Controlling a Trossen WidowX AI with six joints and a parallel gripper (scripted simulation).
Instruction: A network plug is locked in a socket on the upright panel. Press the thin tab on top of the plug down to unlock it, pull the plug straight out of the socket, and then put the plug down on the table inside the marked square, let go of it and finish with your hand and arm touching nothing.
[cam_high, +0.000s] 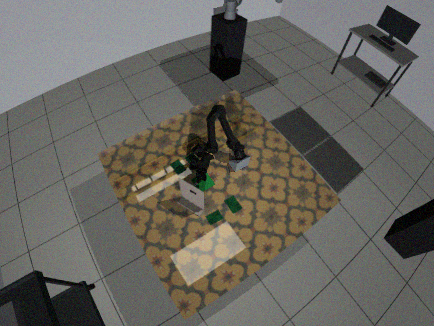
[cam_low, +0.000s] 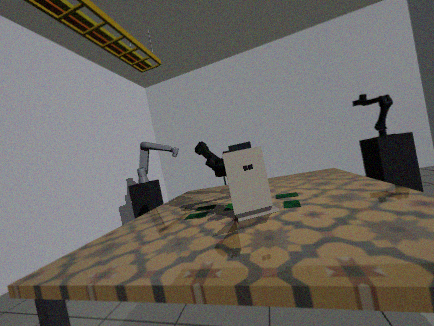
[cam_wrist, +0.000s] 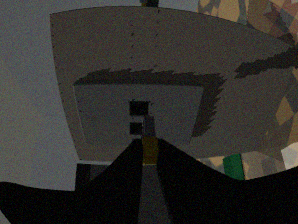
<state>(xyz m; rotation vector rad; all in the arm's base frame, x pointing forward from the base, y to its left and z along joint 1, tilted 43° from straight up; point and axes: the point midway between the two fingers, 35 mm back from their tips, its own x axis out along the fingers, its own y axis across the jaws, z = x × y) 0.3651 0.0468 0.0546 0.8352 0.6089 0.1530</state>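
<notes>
Right now the green square is 190 mm below my gripper tip, 90 mm behind it and 60 mm to the right of it. The rest, counted from my gripper tip: pale upright panel 70 mm below, 60 mm ahead, 30 mm to the left; then yellowish network plug 10 mm ahead.
</notes>
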